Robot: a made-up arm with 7 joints.
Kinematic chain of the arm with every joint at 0, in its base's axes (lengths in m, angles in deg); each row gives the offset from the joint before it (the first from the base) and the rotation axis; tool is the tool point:
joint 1: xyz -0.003 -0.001 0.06 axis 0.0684 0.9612 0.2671
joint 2: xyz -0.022 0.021 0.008 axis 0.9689 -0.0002 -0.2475
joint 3: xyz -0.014 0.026 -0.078 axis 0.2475 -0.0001 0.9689
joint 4: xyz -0.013 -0.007 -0.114 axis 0.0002 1 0
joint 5: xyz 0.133 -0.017 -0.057 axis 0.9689 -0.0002 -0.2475
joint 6: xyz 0.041 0.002 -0.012 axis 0.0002 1 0
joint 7: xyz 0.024 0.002 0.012 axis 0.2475 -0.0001 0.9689
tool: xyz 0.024 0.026 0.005
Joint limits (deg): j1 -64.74..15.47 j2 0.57..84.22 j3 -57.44..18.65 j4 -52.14..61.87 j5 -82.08..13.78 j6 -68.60..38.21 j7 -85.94..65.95
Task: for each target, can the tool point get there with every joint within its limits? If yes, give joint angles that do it. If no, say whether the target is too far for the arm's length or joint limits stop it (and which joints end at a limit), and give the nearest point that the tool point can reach.
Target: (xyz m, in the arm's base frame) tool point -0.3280 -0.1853 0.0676
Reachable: no: joint limits stop it (at a limit: joint 1, joint 2, joint 3, joint 4, joint 5, joint 7) | nearest point -0.0125 -0.1095 0.0638 | short by 0.324 m
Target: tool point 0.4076 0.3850 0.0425
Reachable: no: too far | nearest point 0.3159 0.3161 0.0344 | short by 0.115 m
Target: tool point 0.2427 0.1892 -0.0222
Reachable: yes | joints -43.07 77.41 -44.48 21.56 -35.04 -42.46 -62.17
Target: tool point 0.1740 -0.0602 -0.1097
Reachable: yes | joints -26.58 18.03 -48.86 -9.54 -43.38 -30.56 17.75
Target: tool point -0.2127 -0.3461 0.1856
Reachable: no: joint limits stop it (at a limit: joint 1, joint 2, joint 3, joint 5, joint 6) | nearest point 0.0060 -0.1436 0.0780 | short by 0.317 m
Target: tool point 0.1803 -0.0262 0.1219
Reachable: yes | joints -50.06 18.64 -12.47 -39.23 -65.80 0.15 -54.40
